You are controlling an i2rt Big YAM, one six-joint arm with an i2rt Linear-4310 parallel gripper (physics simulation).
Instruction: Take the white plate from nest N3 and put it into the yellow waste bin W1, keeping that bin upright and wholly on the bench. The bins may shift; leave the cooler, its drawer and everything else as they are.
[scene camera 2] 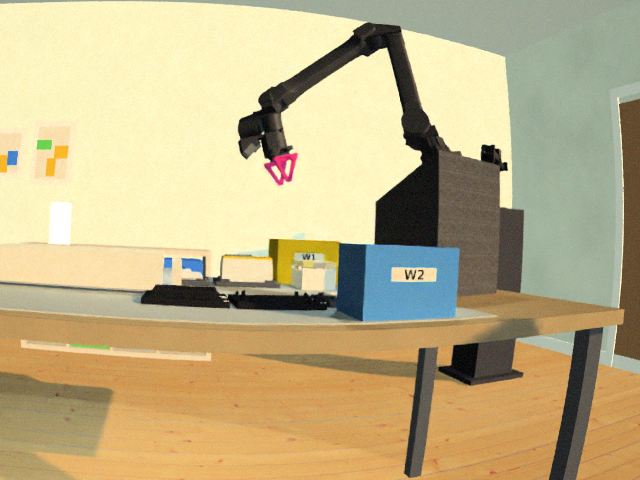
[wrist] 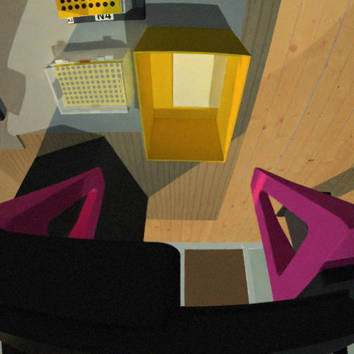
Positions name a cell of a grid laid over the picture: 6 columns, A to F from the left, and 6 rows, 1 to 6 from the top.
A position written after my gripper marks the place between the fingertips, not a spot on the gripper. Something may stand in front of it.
my gripper: scene camera 2 C3; wrist D3
blue bin W2: scene camera 2 D4; not seen in the wrist view (out of frame)
yellow waste bin W1: scene camera 2 C4; wrist C3
